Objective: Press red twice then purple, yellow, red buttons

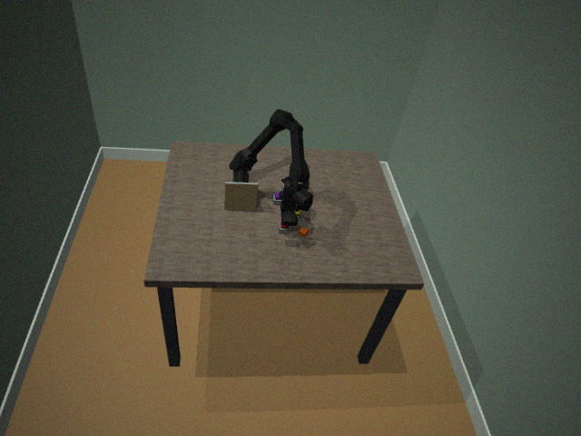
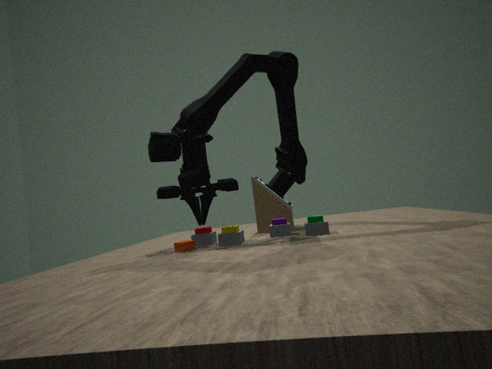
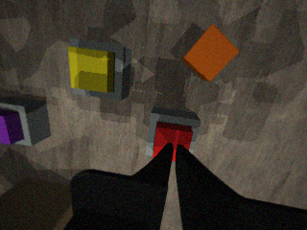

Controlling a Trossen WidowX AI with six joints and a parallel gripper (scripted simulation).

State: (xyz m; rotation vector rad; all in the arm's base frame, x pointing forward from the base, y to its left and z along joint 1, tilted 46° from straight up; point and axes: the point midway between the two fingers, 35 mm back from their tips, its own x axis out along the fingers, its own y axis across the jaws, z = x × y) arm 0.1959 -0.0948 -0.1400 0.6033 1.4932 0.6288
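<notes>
My gripper tip is now 1 cm above the red button. Round my gripper tip: purple button: 2 cm behind, 18 cm to the left, 1 cm below; then yellow button: 5 cm ahead, 8 cm to the left, 1 cm below; then orange block: 8 cm ahead, 2 cm to the right, 4 cm below.
</notes>
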